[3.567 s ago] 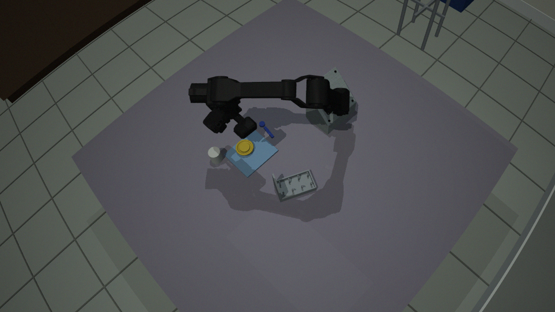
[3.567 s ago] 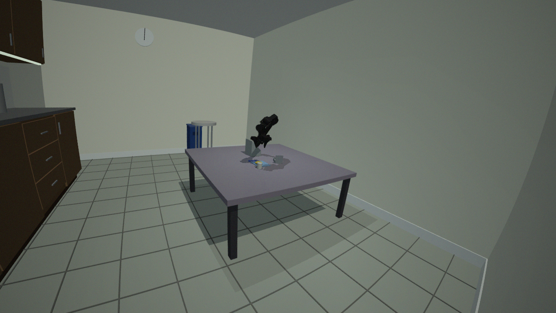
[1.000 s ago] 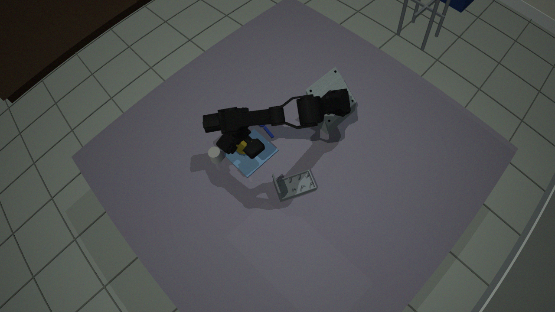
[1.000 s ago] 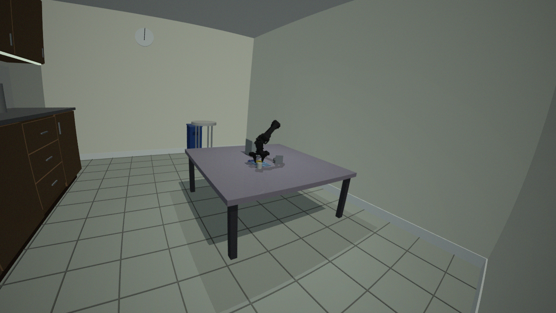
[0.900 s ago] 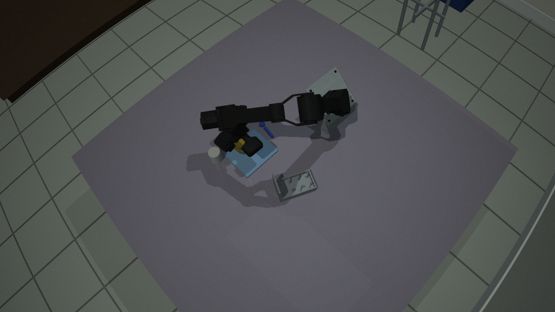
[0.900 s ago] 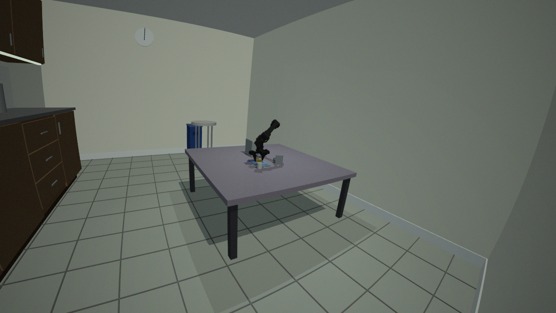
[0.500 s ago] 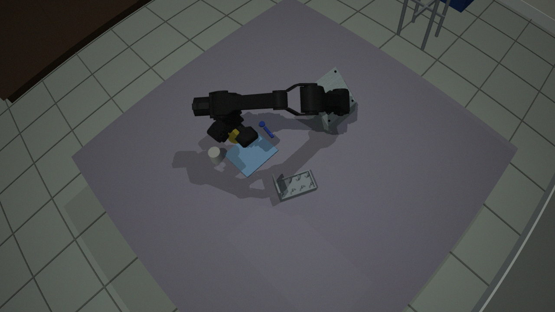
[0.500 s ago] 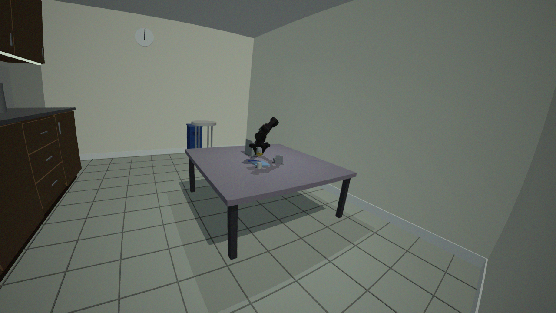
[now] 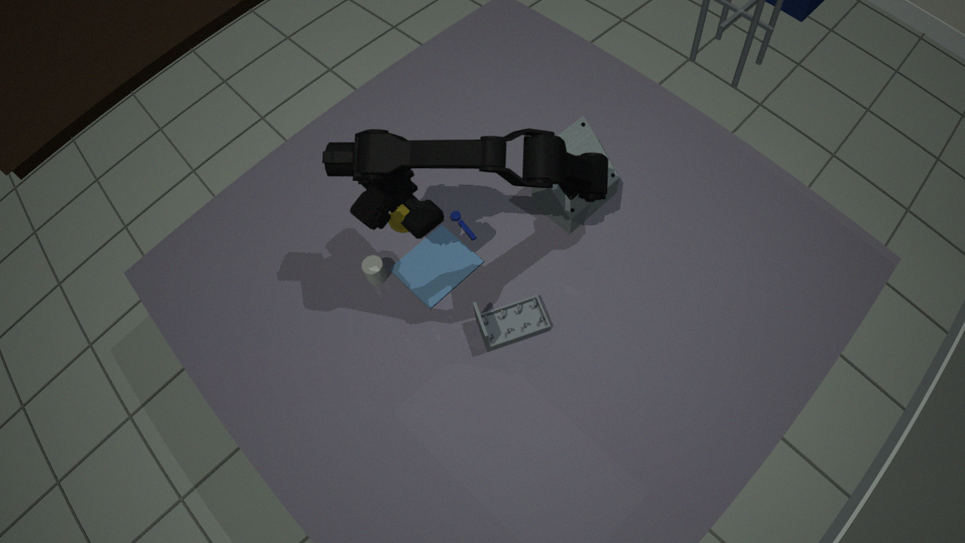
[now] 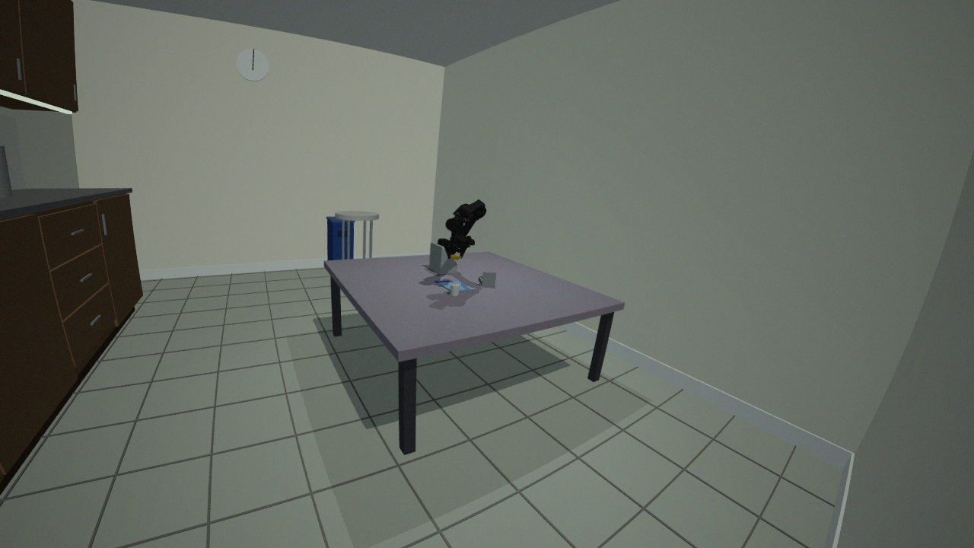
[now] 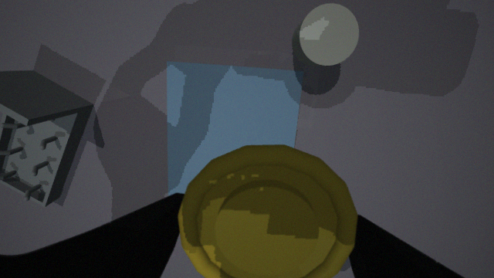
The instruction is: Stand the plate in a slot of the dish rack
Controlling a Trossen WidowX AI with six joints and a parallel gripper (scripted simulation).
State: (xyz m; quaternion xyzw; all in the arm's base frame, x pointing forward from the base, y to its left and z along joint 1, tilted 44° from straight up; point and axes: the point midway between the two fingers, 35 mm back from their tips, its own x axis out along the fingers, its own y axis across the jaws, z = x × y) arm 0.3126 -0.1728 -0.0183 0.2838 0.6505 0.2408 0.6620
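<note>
Now: the grey dish rack 30 mm behind my gripper tip, 240 mm to the left of it and 140 mm below it. Round my gripper tip: yellow plate (10 mm above); light blue mat (20 mm behind, 30 mm to the left, 160 mm below); white cup (80 mm ahead, 40 mm to the right, 140 mm below).
</note>
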